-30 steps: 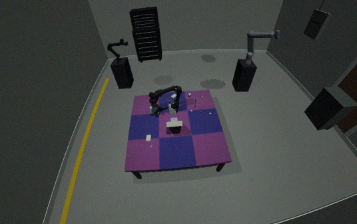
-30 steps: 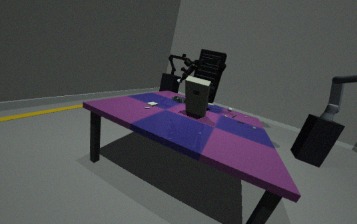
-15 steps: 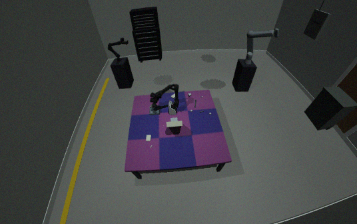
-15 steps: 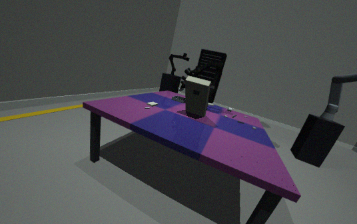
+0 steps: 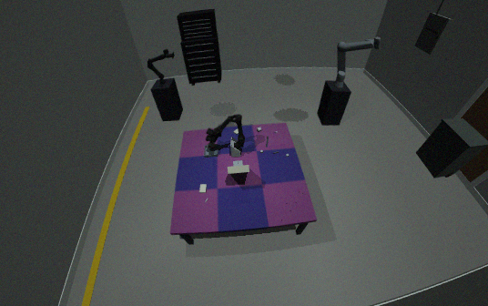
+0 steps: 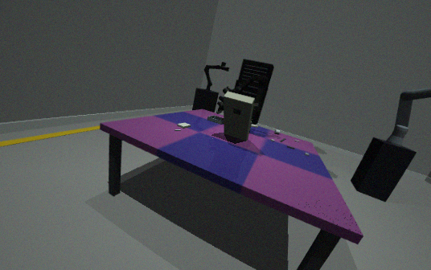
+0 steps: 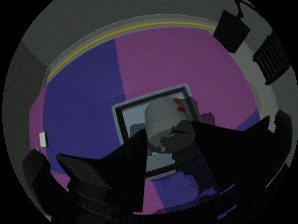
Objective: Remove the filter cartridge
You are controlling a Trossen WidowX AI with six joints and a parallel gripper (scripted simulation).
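The tray lies 9 cm below my gripper tip. Also, from my gripper tip: service panel: 36 cm ahead, 32 cm to the left, 5 cm above; then round filter cartridge: right at my gripper tip.
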